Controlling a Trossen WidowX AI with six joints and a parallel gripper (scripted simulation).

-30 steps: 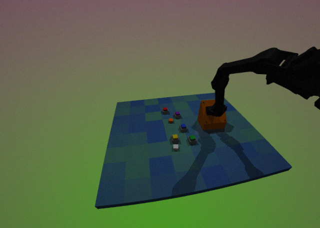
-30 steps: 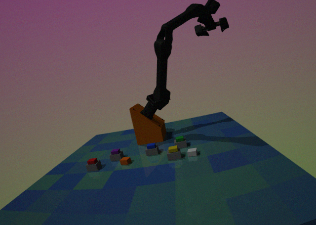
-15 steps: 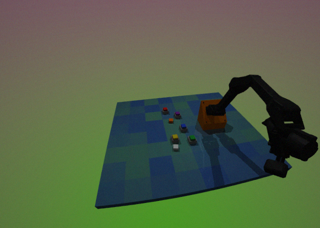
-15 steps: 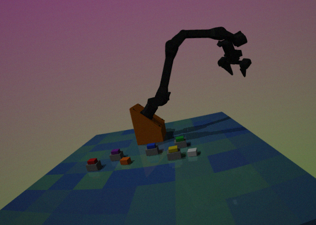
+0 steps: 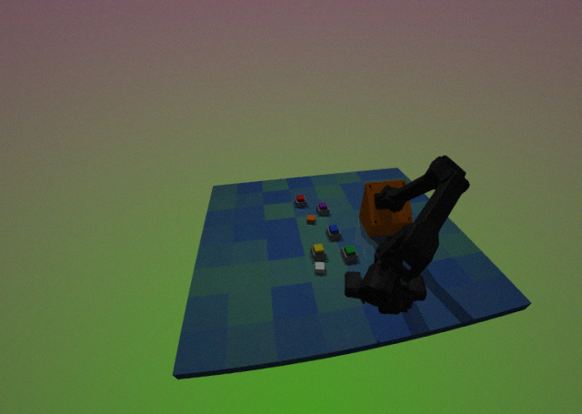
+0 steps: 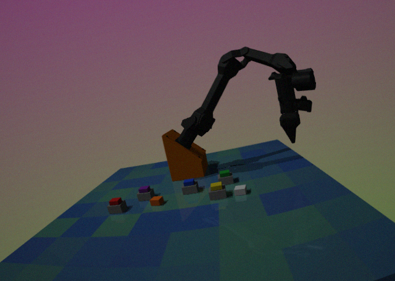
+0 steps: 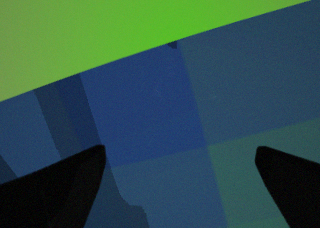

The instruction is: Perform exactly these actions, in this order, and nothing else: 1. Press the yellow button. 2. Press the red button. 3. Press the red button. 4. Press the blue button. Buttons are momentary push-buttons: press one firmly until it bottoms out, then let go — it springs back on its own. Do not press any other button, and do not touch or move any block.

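The yellow button is 27 cm to the right of my gripper tip, 12 cm ahead of it and 7 cm below it. The rest, counted from my gripper tip: green button (25 cm to the right, 7 cm below); blue button (36 cm to the right, 7 cm below, 4 cm ahead); grey block (20 cm to the right, 12 cm ahead, 9 cm below).
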